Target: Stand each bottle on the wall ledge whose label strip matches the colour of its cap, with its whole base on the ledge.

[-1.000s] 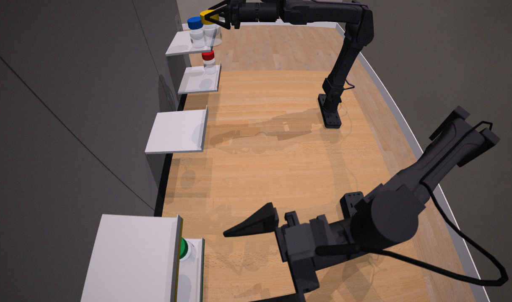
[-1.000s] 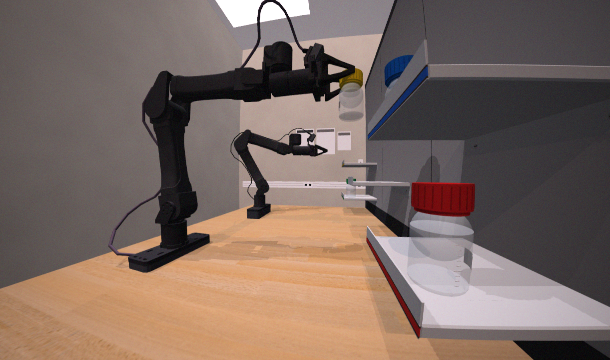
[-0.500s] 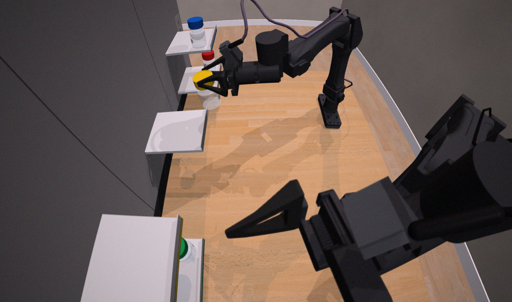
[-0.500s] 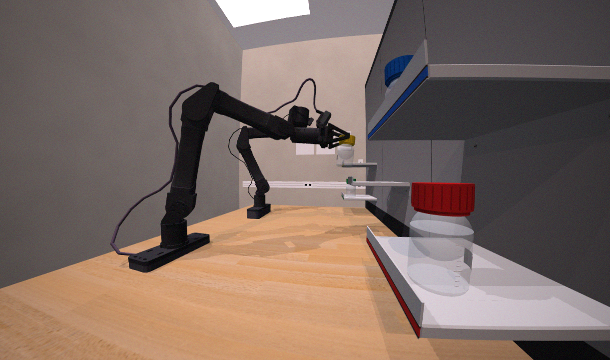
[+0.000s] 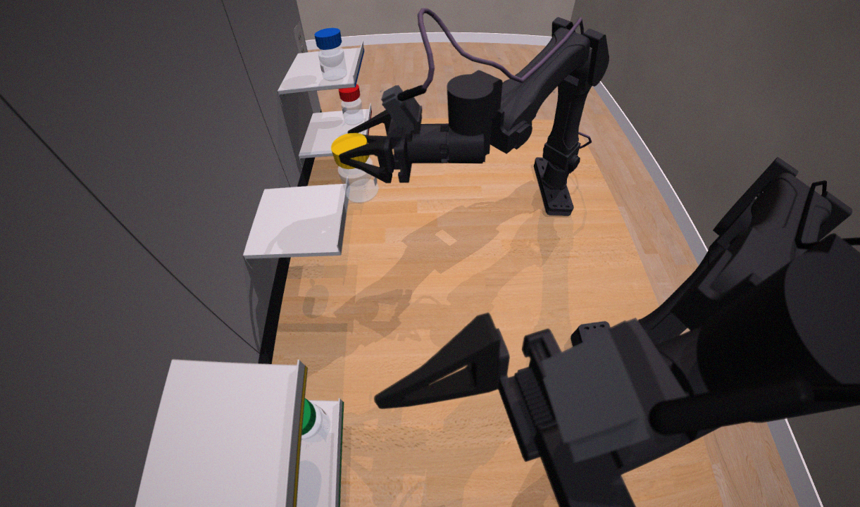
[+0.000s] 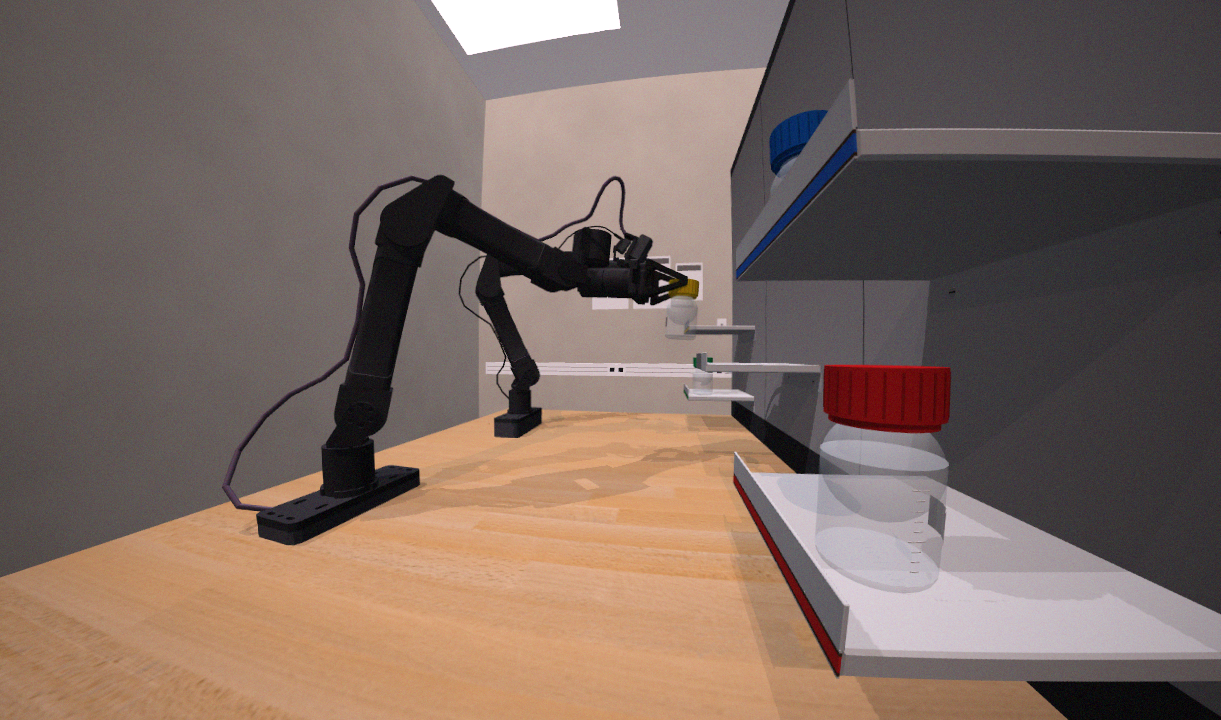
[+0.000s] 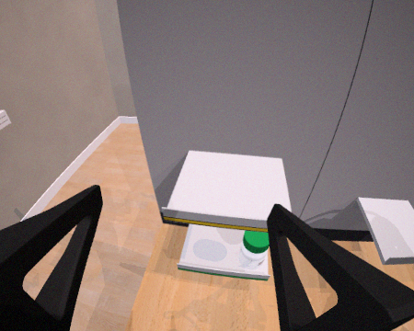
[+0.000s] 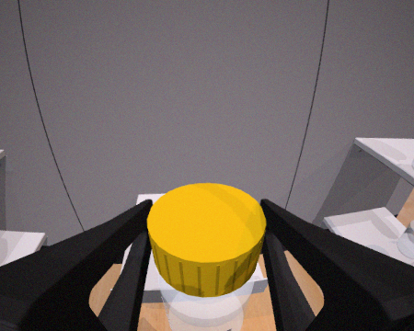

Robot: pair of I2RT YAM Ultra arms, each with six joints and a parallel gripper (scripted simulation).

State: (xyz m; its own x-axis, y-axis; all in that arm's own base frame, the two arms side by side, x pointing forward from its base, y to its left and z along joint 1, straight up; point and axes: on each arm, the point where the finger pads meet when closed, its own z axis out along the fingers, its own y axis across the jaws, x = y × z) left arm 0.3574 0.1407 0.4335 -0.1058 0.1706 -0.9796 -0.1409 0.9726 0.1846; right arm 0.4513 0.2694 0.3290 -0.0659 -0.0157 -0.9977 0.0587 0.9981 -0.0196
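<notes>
Right now my right hand is 50 mm above the yellow-capped bottle. Also, from my right hand: green-capped bottle (60 mm ahead, 350 mm to the left, 190 mm below); then grey wall (220 mm ahead, 30 mm to the left, 100 mm above); then blue-capped bottle (100 mm ahead, 330 mm to the right).
</notes>
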